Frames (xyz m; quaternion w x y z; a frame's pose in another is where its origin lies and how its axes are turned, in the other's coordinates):
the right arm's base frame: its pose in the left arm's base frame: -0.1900 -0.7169 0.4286 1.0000 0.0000 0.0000 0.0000
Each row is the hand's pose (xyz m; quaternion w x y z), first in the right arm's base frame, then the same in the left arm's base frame.
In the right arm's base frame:
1: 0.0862 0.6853 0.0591 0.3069 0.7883 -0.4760 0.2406
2: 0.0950 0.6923 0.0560 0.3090 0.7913 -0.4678 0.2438
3: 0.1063 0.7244 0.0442 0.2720 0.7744 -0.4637 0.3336
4: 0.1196 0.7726 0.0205 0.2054 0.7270 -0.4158 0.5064
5: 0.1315 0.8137 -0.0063 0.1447 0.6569 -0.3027 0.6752
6: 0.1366 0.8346 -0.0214 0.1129 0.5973 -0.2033 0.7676
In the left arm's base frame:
1: -0.1038 -0.0316 0.4877 0.3069 0.7883 -0.4760 0.2406
2: -0.0950 -0.0246 0.4846 0.3090 0.7913 -0.4678 0.2438
3: -0.0837 0.0075 0.4728 0.2720 0.7744 -0.4637 0.3336
4: -0.0704 0.0557 0.4491 0.2054 0.7270 -0.4158 0.5064
5: -0.0585 0.0968 0.4223 0.1447 0.6569 -0.3027 0.6752
6: -0.0534 0.1177 0.4072 0.1129 0.5973 -0.2033 0.7676

